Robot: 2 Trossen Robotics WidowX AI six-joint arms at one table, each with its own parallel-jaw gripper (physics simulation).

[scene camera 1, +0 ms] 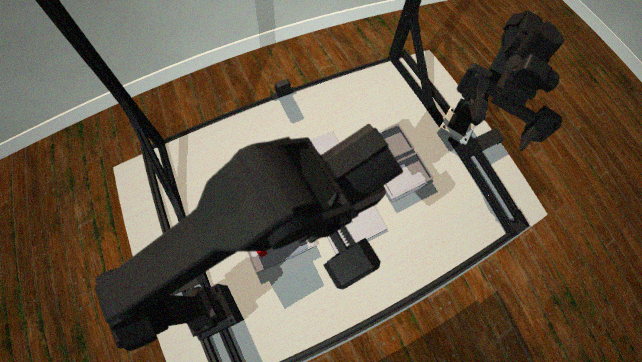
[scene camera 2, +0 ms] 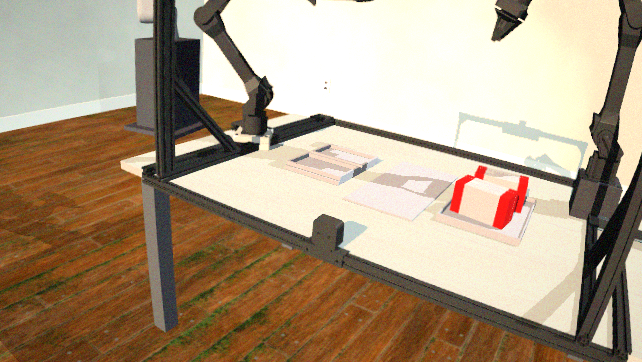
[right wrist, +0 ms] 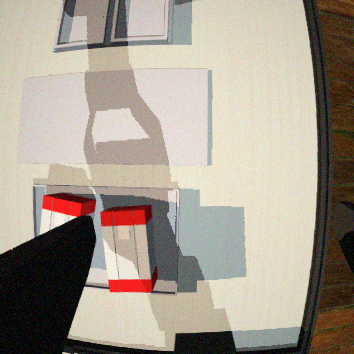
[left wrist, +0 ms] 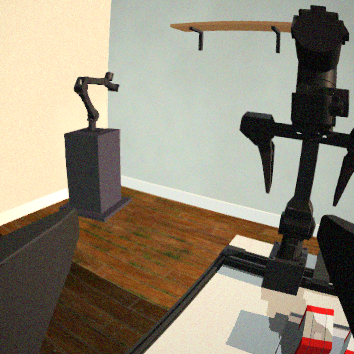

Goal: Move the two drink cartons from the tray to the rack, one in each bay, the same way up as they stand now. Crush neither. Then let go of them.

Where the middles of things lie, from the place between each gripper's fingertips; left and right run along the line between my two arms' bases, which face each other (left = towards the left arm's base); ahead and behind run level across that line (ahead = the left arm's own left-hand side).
The pale mat (scene camera 1: pixel 368 223) lies 450 mm below my left hand, 200 mm behind it and 130 mm to the right of it.
The pale mat is 360 mm below my right hand, 140 mm to the left of it and 130 mm behind it.
